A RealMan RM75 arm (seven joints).
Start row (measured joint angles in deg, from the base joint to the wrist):
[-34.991, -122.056, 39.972, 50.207, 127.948, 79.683, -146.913]
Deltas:
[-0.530, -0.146, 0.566, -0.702, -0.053, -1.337, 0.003]
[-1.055, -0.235, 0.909, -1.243, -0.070, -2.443, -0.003]
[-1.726, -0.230, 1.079, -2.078, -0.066, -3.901, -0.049]
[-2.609, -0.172, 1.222, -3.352, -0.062, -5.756, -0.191]
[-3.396, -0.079, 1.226, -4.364, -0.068, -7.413, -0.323]
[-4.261, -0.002, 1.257, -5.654, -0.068, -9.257, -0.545]
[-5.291, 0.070, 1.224, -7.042, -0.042, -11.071, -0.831]
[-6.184, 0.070, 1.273, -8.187, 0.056, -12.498, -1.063]
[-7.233, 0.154, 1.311, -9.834, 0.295, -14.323, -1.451]
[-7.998, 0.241, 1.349, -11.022, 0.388, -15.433, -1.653]
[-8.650, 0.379, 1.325, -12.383, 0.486, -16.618, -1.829]
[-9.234, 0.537, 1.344, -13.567, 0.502, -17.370, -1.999]
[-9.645, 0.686, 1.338, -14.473, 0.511, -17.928, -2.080]
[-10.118, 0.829, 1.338, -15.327, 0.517, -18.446, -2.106]
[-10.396, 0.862, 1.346, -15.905, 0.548, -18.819, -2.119]
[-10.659, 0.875, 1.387, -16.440, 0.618, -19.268, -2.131]
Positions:
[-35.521, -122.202, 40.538, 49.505, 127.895, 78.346, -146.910]
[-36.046, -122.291, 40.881, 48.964, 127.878, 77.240, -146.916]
[-36.717, -122.286, 41.051, 48.129, 127.882, 75.782, -146.962]
[-37.600, -122.228, 41.194, 46.855, 127.886, 73.927, -147.104]
[-38.387, -122.135, 41.198, 45.843, 127.880, 72.270, -147.236]
[-39.252, -122.058, 41.229, 44.553, 127.880, 70.426, -147.458]
[-40.282, -121.986, 41.196, 43.165, 127.906, 68.612, -147.744]
[-41.175, -121.986, 41.245, 42.020, 128.004, 67.185, -147.976]
[-42.224, -121.902, 41.283, 40.373, 128.243, 65.360, -148.364]
[-42.989, -121.815, 41.321, 39.185, 128.336, 64.250, -148.566]
[-43.641, -121.677, 41.297, 37.824, 128.434, 63.065, -148.742]
[-44.225, -121.519, 41.316, 36.640, 128.450, 62.313, -148.912]
[-44.636, -121.370, 41.310, 35.734, 128.459, 61.755, -148.993]
[-45.109, -121.227, 41.310, 34.880, 128.465, 61.237, -149.019]
[-45.387, -121.194, 41.318, 34.302, 128.496, 60.864, -149.032]
[-45.650, -121.181, 41.359, 33.767, 128.566, 60.415, -149.044]

